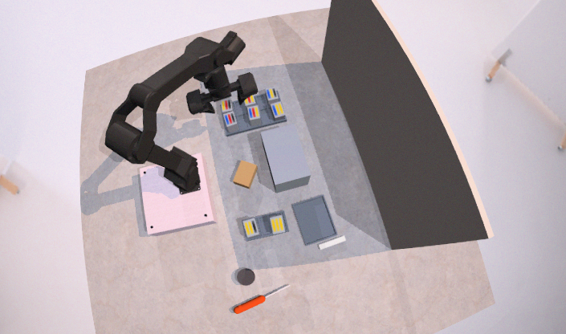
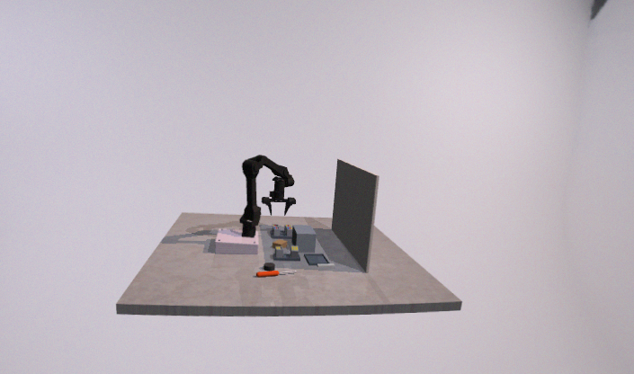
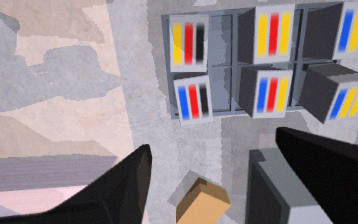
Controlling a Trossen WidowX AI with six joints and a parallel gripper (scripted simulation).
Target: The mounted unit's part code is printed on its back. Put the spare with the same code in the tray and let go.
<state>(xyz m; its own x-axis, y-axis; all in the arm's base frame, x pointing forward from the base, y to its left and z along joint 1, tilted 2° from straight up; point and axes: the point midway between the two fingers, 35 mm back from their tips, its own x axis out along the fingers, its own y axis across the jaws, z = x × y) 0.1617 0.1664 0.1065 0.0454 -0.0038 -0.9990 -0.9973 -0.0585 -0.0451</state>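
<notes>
Right now my gripper tip is 9 cm above the grey spare. The rest, counted from my gripper tip: grey tray 16 cm ahead, 36 cm to the right, 12 cm below; then rack 2 cm ahead, 34 cm to the right, 12 cm below; then mounted unit 13 cm ahead, 16 cm to the right, 8 cm below.
</notes>
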